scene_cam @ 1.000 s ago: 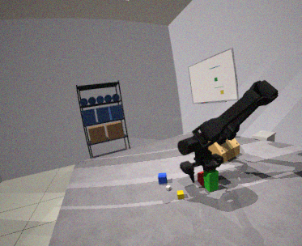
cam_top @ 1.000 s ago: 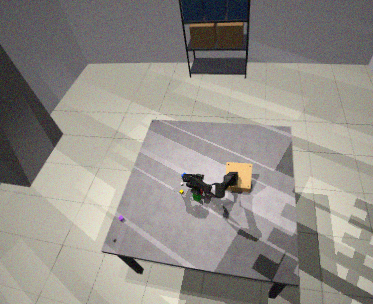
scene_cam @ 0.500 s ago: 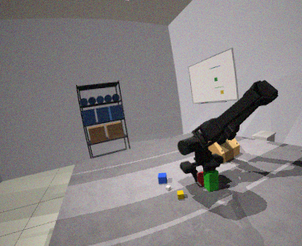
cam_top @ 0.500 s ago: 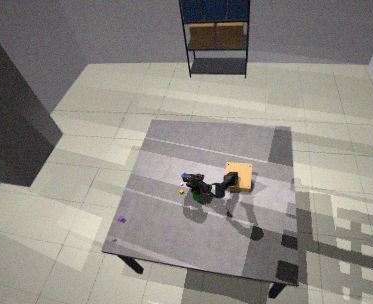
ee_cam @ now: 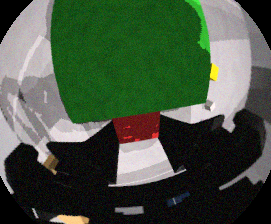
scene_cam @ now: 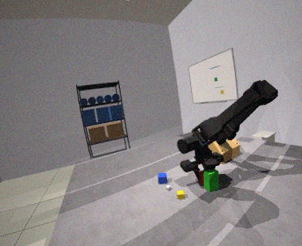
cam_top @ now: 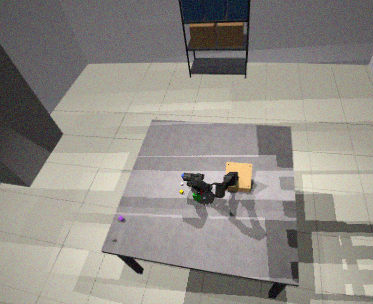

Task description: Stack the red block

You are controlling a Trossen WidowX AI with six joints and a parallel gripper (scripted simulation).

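My gripper tip is now 150 mm short of the yellow cube and 20 mm to the right of it. Also, from my gripper tip: red block (10 mm to the left, 10 mm above); blue cube (140 mm ahead, 120 mm to the right, 10 mm above); tiny white cube (150 mm ahead, 60 mm to the right).
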